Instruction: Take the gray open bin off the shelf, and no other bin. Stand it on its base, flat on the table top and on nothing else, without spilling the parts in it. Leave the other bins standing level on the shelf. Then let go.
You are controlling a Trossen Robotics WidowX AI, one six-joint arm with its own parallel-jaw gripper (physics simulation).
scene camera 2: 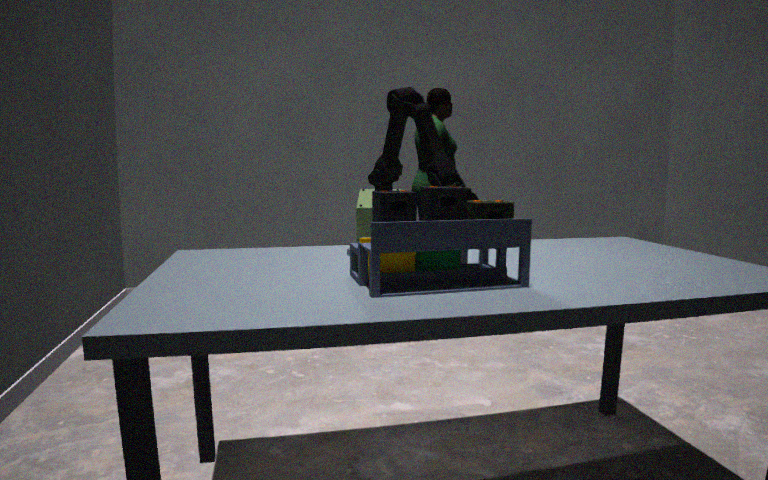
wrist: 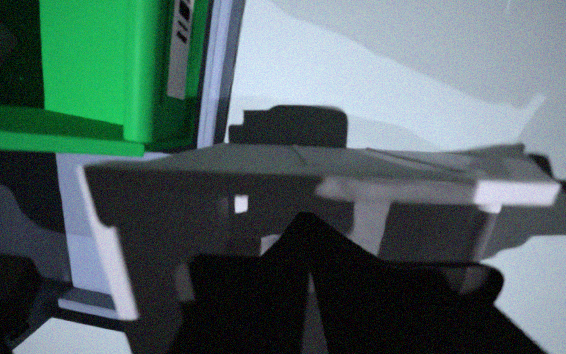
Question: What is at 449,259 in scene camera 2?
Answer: A green bin.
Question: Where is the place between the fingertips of my gripper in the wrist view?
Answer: At 304,218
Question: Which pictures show the yellow bin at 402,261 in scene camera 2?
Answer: Scene camera 2 only.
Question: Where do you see a green bin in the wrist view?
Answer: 121,85
